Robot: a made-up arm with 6 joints.
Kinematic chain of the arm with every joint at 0, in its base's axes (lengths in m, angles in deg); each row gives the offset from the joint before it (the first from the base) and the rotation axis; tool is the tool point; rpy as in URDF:
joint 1: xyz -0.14 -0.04 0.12 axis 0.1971 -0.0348 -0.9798
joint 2: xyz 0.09 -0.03 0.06 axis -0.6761 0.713 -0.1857
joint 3: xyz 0.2 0 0.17 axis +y
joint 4: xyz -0.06 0 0 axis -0.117 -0.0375 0.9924
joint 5: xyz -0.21 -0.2 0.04 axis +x
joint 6: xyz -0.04 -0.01 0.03 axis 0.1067 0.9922 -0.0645
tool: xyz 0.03 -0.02 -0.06 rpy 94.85 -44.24 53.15
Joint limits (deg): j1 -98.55..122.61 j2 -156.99..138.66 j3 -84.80..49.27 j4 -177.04..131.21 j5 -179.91..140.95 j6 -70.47..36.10
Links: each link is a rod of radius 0.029 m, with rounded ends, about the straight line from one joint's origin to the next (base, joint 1, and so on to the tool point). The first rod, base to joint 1, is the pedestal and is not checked.
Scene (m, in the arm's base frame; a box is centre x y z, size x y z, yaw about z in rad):
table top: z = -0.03
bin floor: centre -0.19 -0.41 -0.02 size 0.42 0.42 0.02 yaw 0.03
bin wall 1: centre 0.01 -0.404 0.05 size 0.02 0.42 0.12 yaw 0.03
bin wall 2: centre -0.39 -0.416 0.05 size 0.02 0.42 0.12 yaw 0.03
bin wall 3: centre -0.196 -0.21 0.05 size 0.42 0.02 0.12 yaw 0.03
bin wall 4: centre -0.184 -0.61 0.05 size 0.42 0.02 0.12 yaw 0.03
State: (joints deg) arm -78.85 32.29 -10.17 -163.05 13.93 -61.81
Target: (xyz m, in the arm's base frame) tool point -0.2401 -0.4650 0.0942
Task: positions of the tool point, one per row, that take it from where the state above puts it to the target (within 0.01 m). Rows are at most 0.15 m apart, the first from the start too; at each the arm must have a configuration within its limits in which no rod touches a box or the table.
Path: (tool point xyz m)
1: -0.3269 0.4075 0.2300
2: -0.3074 0.3637 0.3373
3: -0.2836 0.2918 0.4316
4: -0.2609 0.1943 0.5035
5: -0.2440 0.0772 0.5449
6: -0.2356 -0.0499 0.5503
7: -0.2362 -0.1757 0.5173
8: -0.2430 -0.2884 0.4477
9: -0.2507 -0.3779 0.3472
10: -0.2522 -0.4375 0.2254
11: -0.2401 -0.4650 0.0942

